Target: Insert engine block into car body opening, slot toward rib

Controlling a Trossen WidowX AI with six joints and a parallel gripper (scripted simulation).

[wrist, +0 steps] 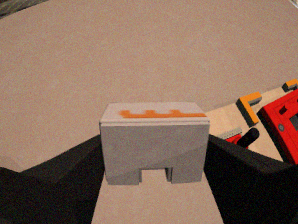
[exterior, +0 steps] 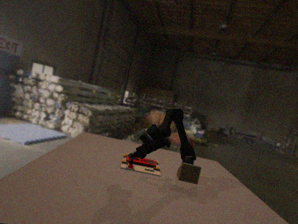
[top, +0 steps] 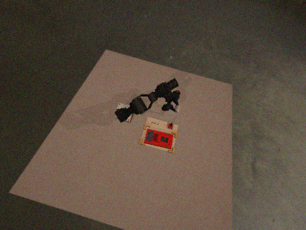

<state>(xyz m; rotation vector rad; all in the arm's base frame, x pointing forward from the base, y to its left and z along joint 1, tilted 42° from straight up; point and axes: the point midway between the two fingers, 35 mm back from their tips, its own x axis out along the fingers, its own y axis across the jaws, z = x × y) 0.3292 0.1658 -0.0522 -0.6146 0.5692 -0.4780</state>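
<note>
My gripper tip is now 100 mm to the left of the dark post and 80 mm above it. Also, from my gripper tip: engine block: 10 mm behind.
</note>
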